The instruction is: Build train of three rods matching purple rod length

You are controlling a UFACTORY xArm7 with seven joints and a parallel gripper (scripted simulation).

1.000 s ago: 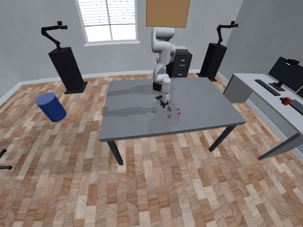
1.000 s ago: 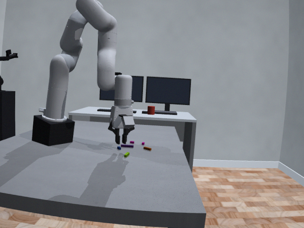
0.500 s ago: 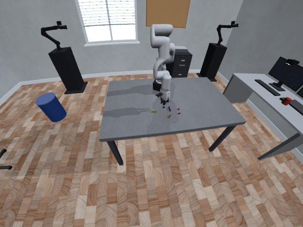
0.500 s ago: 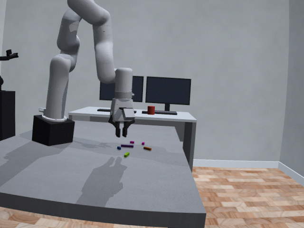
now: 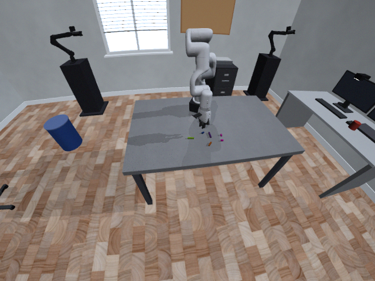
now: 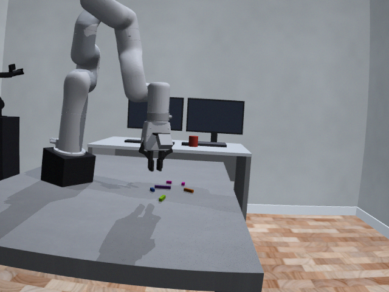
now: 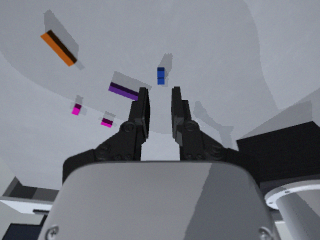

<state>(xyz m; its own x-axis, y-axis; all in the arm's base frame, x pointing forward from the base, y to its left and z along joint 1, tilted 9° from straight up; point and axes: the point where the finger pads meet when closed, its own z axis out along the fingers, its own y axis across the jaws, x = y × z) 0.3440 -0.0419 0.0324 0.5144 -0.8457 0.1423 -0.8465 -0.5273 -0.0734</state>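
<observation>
Now: hand 12 cm short of the orange rod, 9 cm above it and 5 cm to the right of it. The rest, counted from my hand: purple rod: 9 cm below, 7 cm to the left, 2 cm ahead; lime rod: 9 cm to the right, 9 cm below, 4 cm ahead.
</observation>
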